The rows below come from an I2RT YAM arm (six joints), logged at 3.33 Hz.
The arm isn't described. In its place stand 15 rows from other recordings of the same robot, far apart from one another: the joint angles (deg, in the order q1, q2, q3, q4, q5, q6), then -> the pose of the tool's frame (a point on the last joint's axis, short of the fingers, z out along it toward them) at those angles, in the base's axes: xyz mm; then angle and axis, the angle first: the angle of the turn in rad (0 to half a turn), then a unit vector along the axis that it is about.
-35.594 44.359 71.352 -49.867 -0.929 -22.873 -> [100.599, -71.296, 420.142, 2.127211, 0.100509, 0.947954, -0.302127]
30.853 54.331 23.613 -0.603 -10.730 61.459 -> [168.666, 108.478, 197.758, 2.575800, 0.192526, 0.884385, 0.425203]
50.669 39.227 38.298 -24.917 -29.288 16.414 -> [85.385, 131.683, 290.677, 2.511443, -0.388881, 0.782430, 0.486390]
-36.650 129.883 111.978 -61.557 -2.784 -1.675 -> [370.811, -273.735, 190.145, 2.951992, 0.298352, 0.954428, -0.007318]
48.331 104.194 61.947 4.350 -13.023 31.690 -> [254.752, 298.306, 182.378, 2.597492, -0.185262, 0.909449, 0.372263]
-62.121 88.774 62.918 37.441 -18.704 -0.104 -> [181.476, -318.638, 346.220, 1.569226, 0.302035, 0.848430, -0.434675]
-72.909 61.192 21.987 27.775 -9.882 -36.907 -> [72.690, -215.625, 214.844, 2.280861, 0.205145, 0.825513, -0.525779]
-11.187 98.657 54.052 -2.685 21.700 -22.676 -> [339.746, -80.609, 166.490, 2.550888, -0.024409, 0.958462, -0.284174]
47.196 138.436 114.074 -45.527 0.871 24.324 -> [342.281, 368.782, 139.335, 2.848436, -0.196023, 0.975790, 0.097000]
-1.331 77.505 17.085 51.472 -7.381 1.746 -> [244.018, -1.095, 170.798, 1.730988, -0.028164, 0.997332, 0.067340]
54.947 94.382 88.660 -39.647 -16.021 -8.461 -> [202.139, 305.224, 334.992, 2.543498, -0.550897, 0.786476, 0.279230]
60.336 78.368 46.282 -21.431 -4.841 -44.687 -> [131.664, 237.240, 204.754, 2.523036, -0.798877, 0.595255, 0.086414]
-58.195 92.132 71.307 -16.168 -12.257 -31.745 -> [199.862, -307.941, 280.838, 2.358907, 0.170041, 0.948827, -0.266107]
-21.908 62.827 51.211 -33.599 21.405 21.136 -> [205.738, -96.743, 281.758, 2.376773, 0.430182, 0.882995, -0.187788]
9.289 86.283 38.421 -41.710 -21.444 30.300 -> [207.665, 47.154, 128.394, 3.022422, -0.178779, -0.967909, -0.176606]
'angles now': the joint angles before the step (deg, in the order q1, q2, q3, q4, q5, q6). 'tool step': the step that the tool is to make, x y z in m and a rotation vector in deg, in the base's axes. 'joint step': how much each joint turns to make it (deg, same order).
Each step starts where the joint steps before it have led.
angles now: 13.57 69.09 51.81 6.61 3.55 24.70
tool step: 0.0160 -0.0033 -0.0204 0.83 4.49 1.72
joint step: -1.78 4.24 -0.05 0.06 -3.81 0.98
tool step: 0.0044 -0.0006 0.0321 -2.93 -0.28 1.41
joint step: -0.39 0.46 7.79 -7.69 -0.98 -3.30
